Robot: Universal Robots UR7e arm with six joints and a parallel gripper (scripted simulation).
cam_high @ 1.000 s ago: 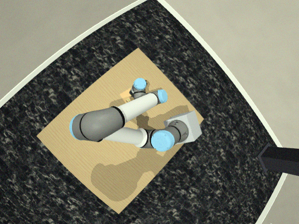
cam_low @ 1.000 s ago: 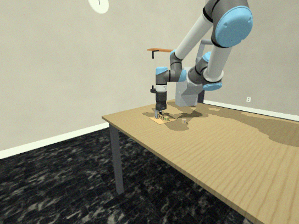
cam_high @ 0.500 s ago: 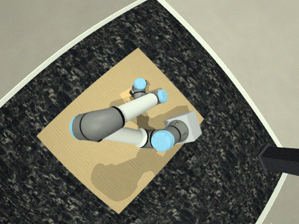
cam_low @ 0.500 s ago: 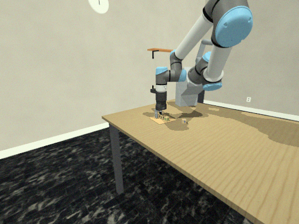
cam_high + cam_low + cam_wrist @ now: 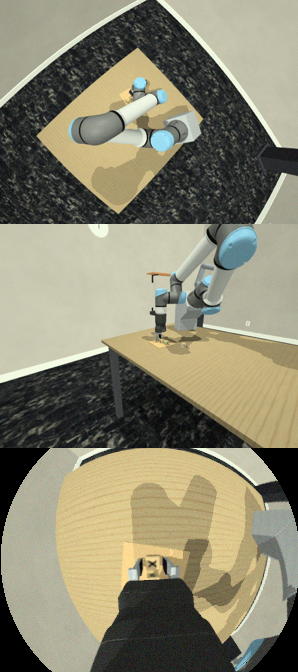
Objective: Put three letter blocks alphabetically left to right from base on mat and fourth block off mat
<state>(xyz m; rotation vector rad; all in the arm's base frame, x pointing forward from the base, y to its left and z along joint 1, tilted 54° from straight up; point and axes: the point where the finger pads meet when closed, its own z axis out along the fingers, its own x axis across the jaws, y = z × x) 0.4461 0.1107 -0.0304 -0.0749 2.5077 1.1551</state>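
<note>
The mat is 1 cm behind my hand, 4 cm to the left of it and 3 cm below it.
</note>
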